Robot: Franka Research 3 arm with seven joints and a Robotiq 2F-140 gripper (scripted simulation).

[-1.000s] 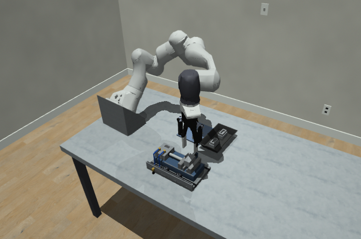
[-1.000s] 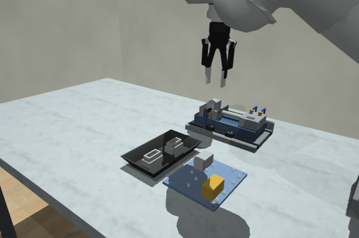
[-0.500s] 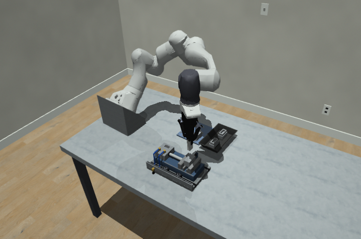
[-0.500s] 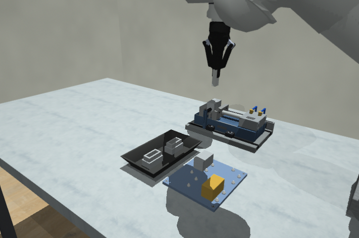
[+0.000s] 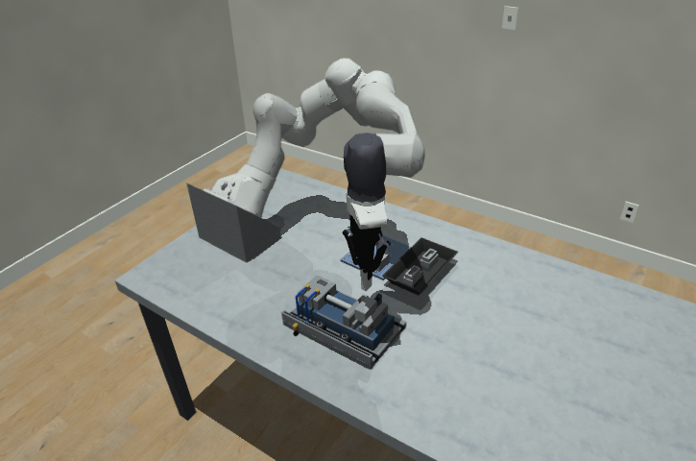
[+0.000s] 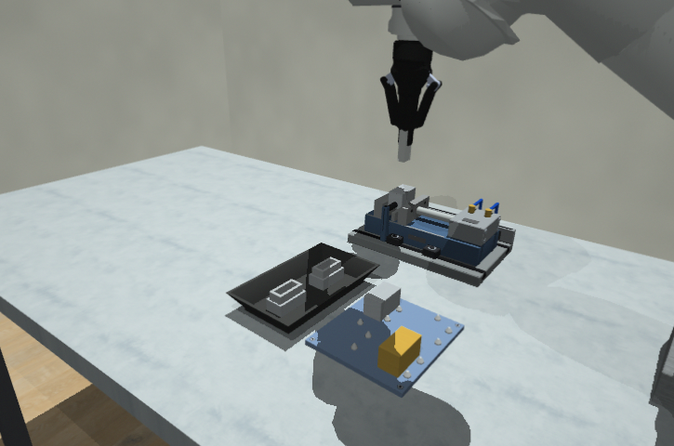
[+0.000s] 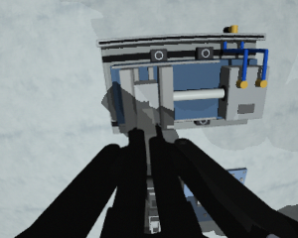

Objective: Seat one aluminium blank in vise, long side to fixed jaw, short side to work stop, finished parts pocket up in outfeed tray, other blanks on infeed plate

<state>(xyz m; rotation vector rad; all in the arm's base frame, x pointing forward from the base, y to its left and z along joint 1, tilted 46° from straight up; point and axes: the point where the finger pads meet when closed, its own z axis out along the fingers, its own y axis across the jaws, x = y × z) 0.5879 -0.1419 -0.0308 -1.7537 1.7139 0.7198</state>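
Right now the fixed jaw is 3 cm ahead of my hand and 13 cm below it. From my hand the other things lie so: brass blank 23 cm behind, 36 cm to the left, 19 cm below.
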